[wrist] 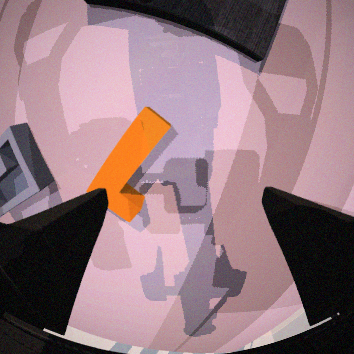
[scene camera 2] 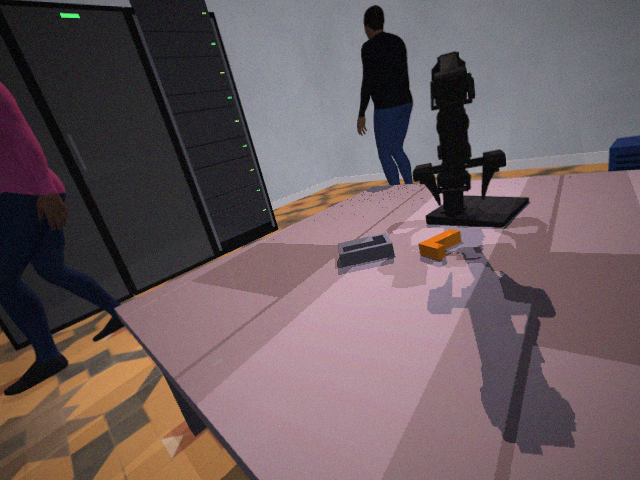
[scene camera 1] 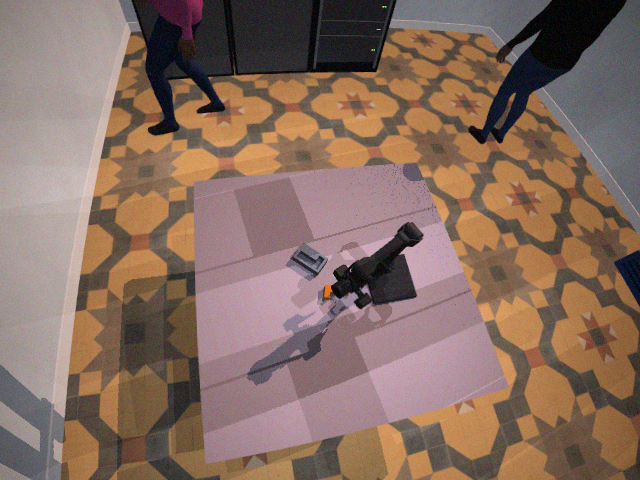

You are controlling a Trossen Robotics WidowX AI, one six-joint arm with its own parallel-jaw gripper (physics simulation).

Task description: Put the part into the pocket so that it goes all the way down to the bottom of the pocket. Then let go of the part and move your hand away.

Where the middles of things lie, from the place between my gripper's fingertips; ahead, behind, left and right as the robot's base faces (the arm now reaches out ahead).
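The orange L-shaped part (scene camera 2: pixel 434 248) is 10 cm below my hand, 5 cm to the right of it and 2 cm ahead of it, and going by their middles, it is the nearest to my hand of the things named here. The grey block with pocket (wrist: pixel 31 172) is 24 cm to the right of my hand, 7 cm ahead of it and 9 cm below it.
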